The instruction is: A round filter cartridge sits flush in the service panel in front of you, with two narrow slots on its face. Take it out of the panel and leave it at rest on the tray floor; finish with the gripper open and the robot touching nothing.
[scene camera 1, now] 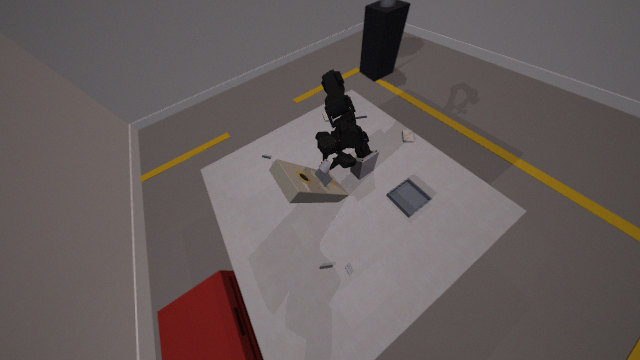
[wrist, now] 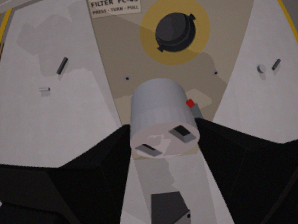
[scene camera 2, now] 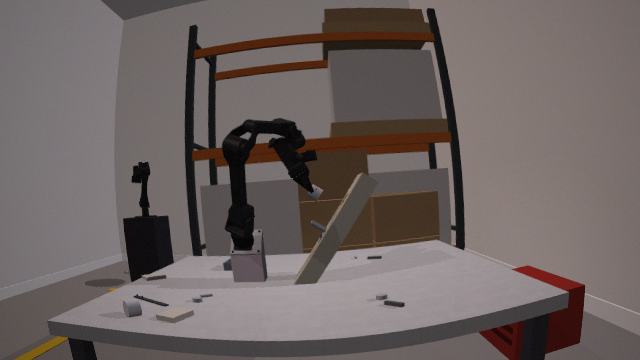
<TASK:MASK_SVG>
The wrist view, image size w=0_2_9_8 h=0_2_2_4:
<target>my gripper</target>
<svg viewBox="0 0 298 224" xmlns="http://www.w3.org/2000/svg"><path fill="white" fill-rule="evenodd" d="M130 125L124 125L124 127L116 129L116 131L110 133L100 143L93 145L88 152L85 151L82 155L74 157L74 160L64 164L63 167L40 168L28 167L28 165L27 167L25 165L20 167L20 165L0 164L0 201L3 204L0 206L0 224L121 224L122 204L124 204L130 156L132 156ZM194 119L201 135L200 141L198 141L200 147L198 148L200 148L202 155L205 156L206 164L209 165L212 176L216 180L218 188L220 188L222 198L225 200L234 224L298 224L298 140L291 140L290 143L287 141L285 144L273 143L273 141L251 136L249 133L245 135L245 133L239 132L237 129L223 127L223 125L214 123L214 121Z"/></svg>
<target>round filter cartridge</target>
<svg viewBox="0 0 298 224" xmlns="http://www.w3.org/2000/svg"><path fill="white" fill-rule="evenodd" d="M156 77L156 79L149 79L145 83L138 85L133 93L132 117L130 117L130 148L137 155L148 157L148 159L166 159L166 157L177 156L196 147L201 135L192 115L194 103L192 99L188 100L182 85L176 80Z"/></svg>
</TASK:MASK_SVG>
